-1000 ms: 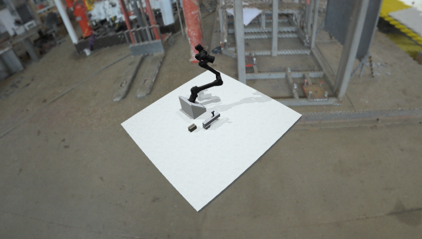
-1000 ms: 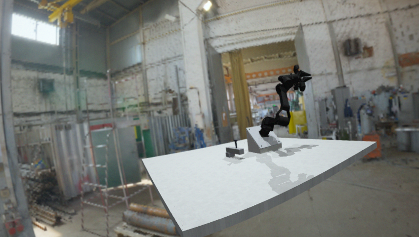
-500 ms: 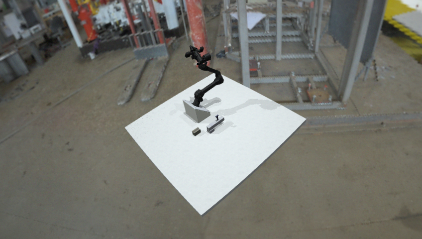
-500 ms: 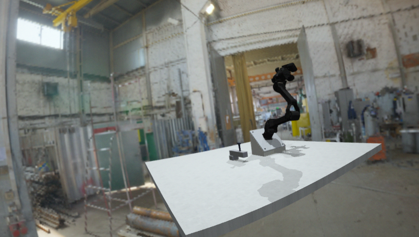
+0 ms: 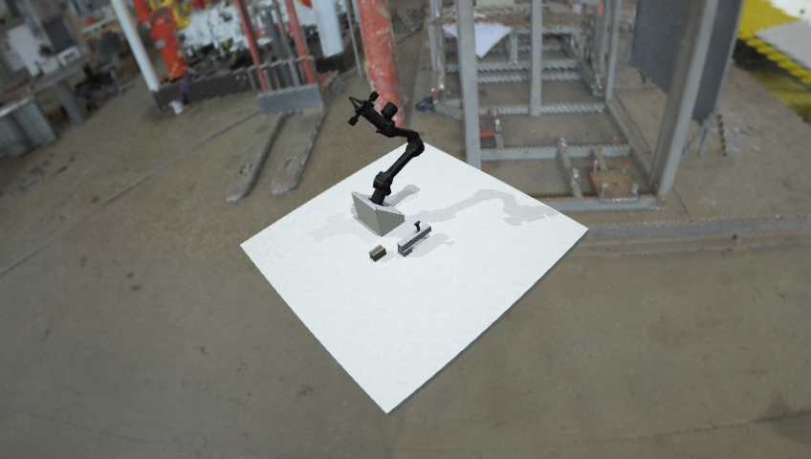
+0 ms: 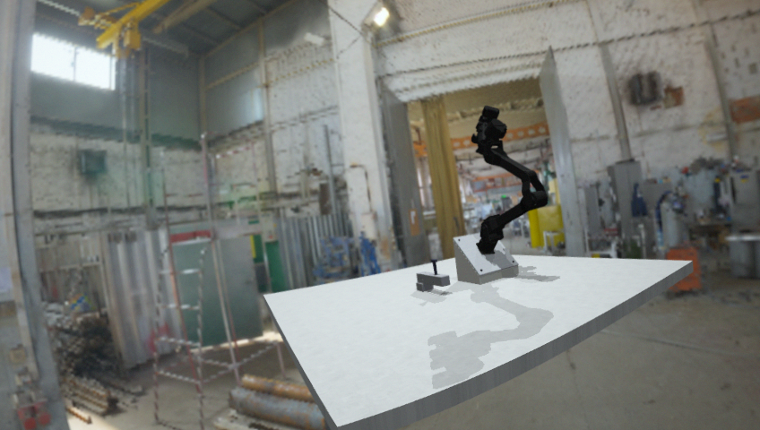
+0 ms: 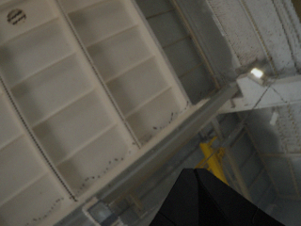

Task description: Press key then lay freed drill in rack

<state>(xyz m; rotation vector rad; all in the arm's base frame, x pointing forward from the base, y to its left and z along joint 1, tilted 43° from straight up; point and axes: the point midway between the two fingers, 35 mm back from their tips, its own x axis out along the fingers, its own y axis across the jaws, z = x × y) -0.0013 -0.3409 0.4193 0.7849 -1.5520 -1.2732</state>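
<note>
My gripper tip is now 350 mm short of the dark key, 60 mm to the right of it and 590 mm above it. From my gripper tip the other things lie so: drill: 360 mm ahead, 630 mm below; then grey block: 360 mm ahead, 20 mm to the left, 640 mm below; then dark rack: 300 mm ahead, 150 mm to the right, 660 mm below.
</note>
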